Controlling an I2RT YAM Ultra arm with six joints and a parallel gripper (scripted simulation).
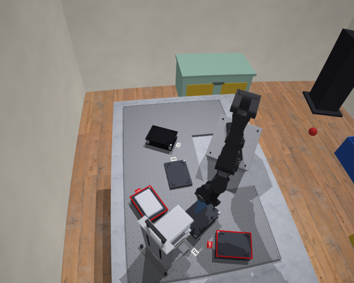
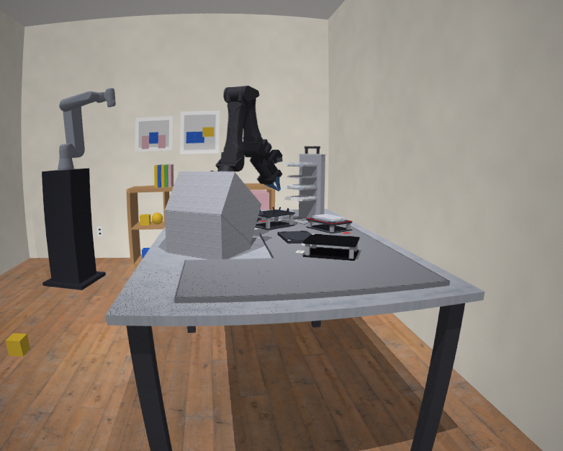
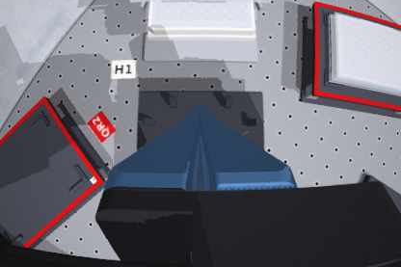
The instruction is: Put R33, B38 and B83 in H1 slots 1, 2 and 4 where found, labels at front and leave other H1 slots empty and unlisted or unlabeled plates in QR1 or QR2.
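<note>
The regrip nest RG lies 110 mm below my hand, 30 mm to the right of it and 20 mm behind it. The rest, counted from my hand: H1 deck label (160 mm below, 130 mm to the left, 10 mm behind); then RG label (160 mm below, 110 mm to the right, 100 mm behind); then white 96-well plate (100 mm to the left, 100 mm ahead, 50 mm below).
</note>
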